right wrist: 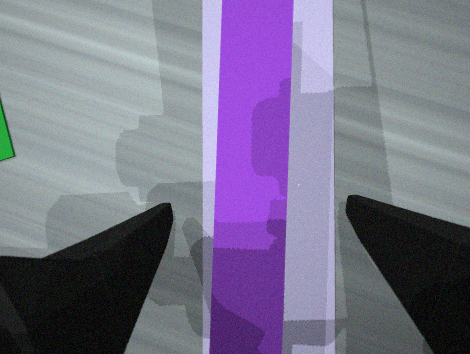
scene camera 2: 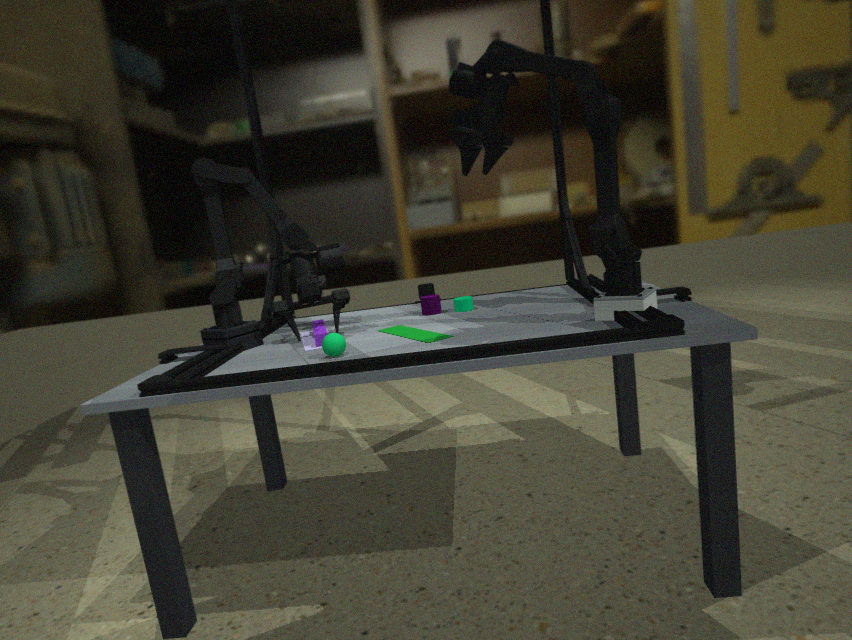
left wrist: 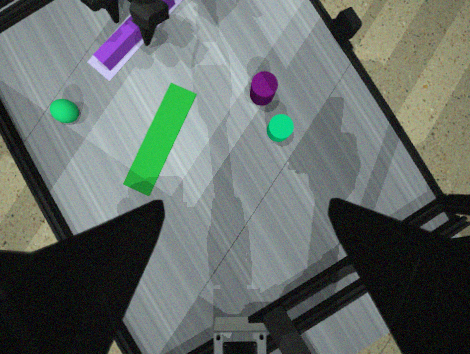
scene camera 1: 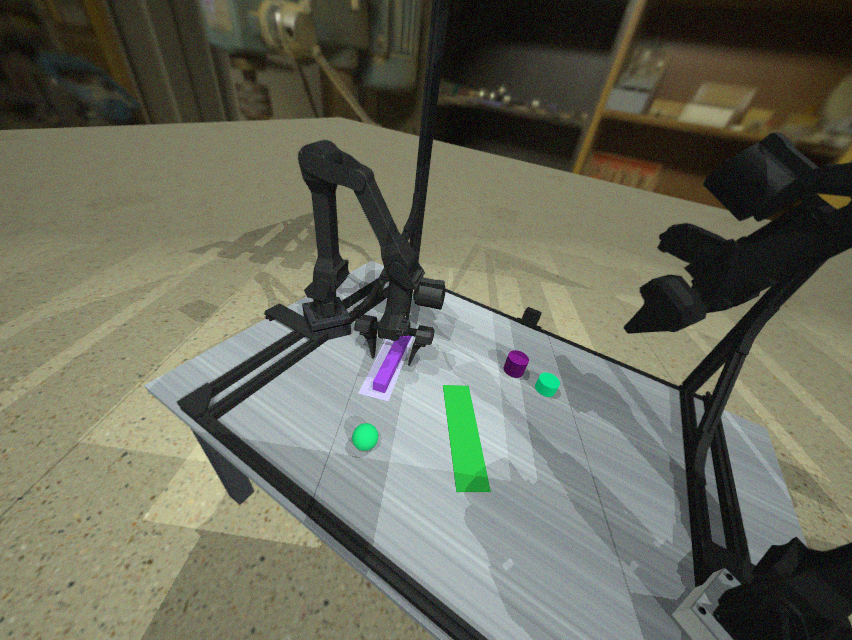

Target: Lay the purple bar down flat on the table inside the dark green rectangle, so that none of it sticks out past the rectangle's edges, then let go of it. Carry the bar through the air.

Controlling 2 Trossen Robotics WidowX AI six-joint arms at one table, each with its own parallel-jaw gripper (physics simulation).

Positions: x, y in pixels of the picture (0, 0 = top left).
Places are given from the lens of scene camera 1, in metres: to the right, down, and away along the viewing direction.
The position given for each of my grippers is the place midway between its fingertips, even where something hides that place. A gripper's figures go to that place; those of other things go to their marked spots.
my left gripper [scene camera 1: 645, 323]: 0.32, 0.01, 0.47
my right gripper [scene camera 1: 390, 361]: -0.09, 0.10, 0.80
purple bar [scene camera 1: 381, 382]: -0.10, 0.14, 0.71
